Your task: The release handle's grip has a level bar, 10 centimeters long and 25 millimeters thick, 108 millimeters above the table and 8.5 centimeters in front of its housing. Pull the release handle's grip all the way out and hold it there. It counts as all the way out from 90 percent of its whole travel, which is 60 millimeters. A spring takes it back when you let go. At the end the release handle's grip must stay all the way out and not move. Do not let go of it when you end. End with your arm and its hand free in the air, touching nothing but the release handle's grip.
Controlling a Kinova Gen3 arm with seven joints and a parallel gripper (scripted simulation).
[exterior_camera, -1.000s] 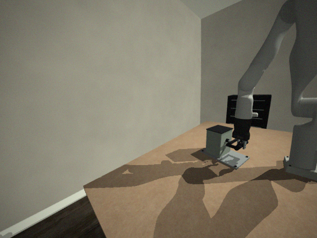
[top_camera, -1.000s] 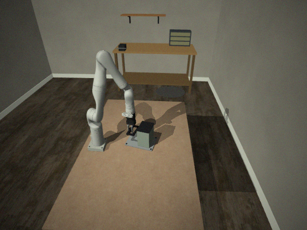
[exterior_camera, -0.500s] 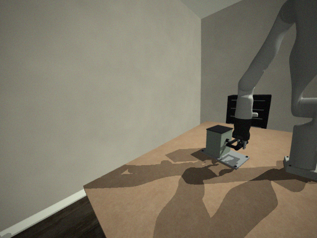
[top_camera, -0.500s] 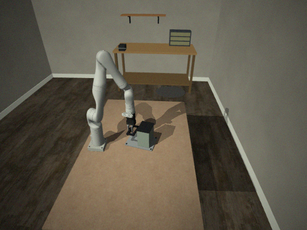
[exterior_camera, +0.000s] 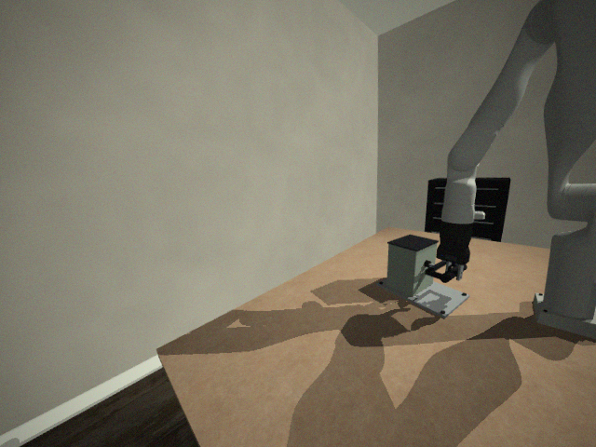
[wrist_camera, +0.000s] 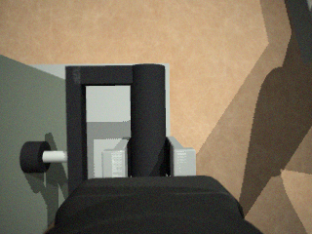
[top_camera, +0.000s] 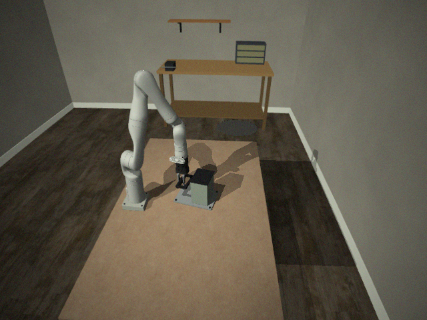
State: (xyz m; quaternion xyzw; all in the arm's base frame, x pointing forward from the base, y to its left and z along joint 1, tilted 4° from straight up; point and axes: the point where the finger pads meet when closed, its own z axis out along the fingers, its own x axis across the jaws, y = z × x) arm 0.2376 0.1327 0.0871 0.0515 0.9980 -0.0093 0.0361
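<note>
Right now the baseplate is 100 mm below my hand, 90 mm ahead of it and 10 mm to the right of it.
</note>
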